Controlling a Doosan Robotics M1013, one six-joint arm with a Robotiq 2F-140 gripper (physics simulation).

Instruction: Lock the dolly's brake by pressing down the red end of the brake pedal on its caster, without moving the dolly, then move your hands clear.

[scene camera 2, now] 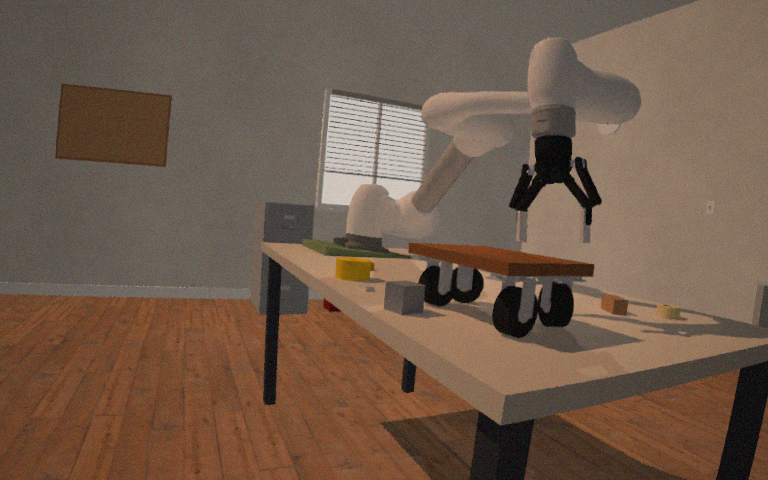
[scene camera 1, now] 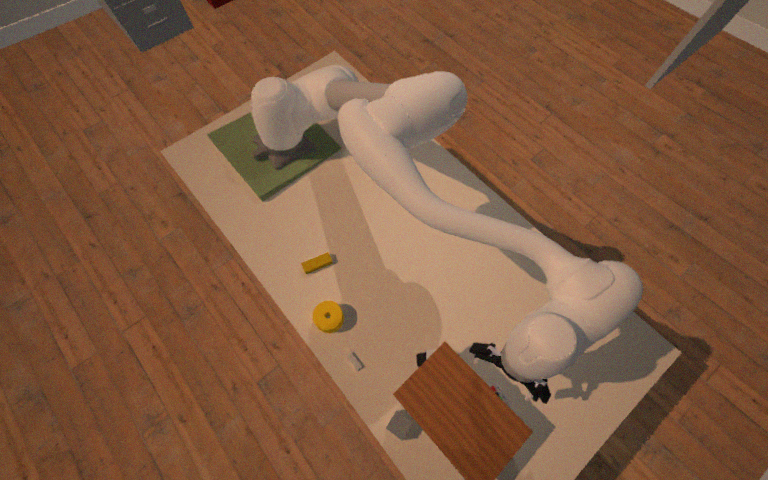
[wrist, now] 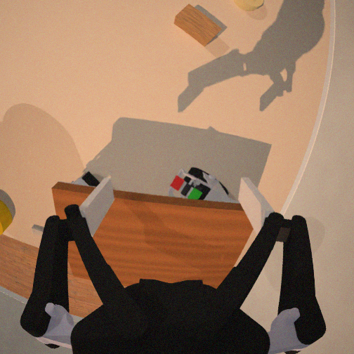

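Seen in the pictures: gripper, fingertip midpoint: point(scene camera 2: 551, 242) point(scene camera 1: 501, 377); arm's base, origin of the base link: point(scene camera 2: 362, 248) point(scene camera 1: 284, 144).
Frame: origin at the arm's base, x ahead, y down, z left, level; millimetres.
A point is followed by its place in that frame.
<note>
The dolly point(scene camera 1: 464, 413) @(x 1111, y -107, z -103 mm) point(scene camera 2: 487, 257) @(x 1199, y -107, z -188 mm) point(wrist: 165, 230) has a brown wooden deck and black-wheeled casters, standing upright on the table. Beside one long deck edge, the brake pedal's red end point(scene camera 1: 493, 388) @(x 1118, y -64, z 8 mm) point(wrist: 177, 182) and green end point(wrist: 195, 193) show on a caster point(wrist: 202, 172). The pedal's tilt is not clear. My gripper point(scene camera 1: 511, 373) @(x 1103, y -133, z 29 mm) point(scene camera 2: 554, 229) @(x 1103, y -133, z 29 mm) point(wrist: 175, 189) is wide open and empty, pointing down. In scene camera 2 its fingertips are a little above deck height, apart from the dolly. In the wrist view both pedal ends appear between the fingers.
A grey cube point(scene camera 1: 404, 424) @(x 1041, y -35, z -241 mm) point(scene camera 2: 403, 297) @(x 1066, y -14, z -269 mm) stands near the dolly. A yellow cylinder point(scene camera 1: 327, 315) @(x 654, y 7, z -242 mm) point(scene camera 2: 353, 268) @(x 707, y -14, z -254 mm), a yellow bar point(scene camera 1: 317, 263) @(x 490, y -4, z -171 mm) and a small grey block point(scene camera 1: 355, 361) @(x 821, y 7, z -252 mm) lie along the table side. A wooden block point(scene camera 2: 613, 304) @(x 1111, y -4, z 226 mm) point(wrist: 197, 25) and cream ring point(scene camera 2: 668, 311) @(x 1177, y 1, z 339 mm) point(wrist: 249, 4) lie beyond the dolly's pedal side.
</note>
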